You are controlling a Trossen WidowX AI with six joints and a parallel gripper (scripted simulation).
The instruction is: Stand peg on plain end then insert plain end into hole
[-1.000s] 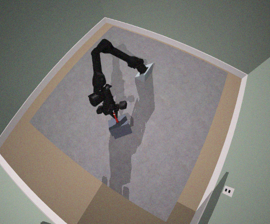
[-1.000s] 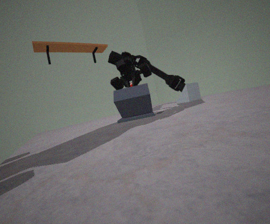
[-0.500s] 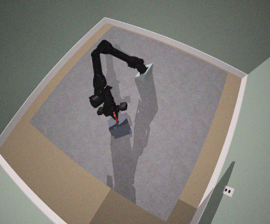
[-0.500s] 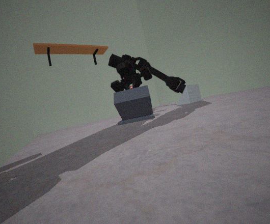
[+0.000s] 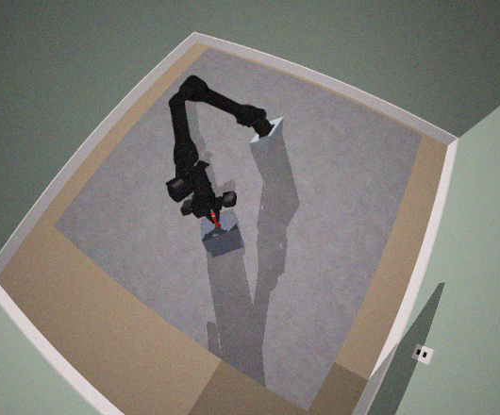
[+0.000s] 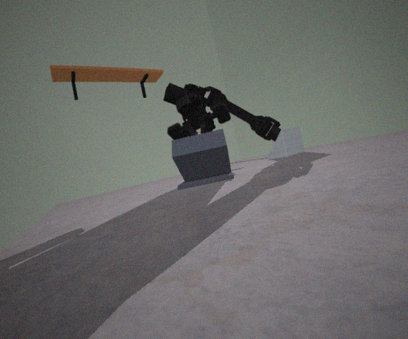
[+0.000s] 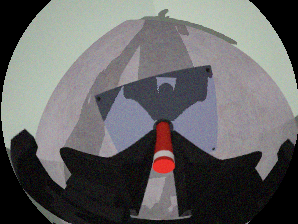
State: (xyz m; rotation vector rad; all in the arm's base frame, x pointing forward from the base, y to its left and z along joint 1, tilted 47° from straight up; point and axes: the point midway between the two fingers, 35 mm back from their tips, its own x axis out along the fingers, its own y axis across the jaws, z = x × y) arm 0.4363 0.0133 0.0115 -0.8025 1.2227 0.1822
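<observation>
The red peg lies 10 mm to the right of my gripper tip, 10 mm behind it and 10 mm above it. Round my gripper tip: sloped panel (40 mm below, 20 mm to the left, 20 mm ahead).
</observation>
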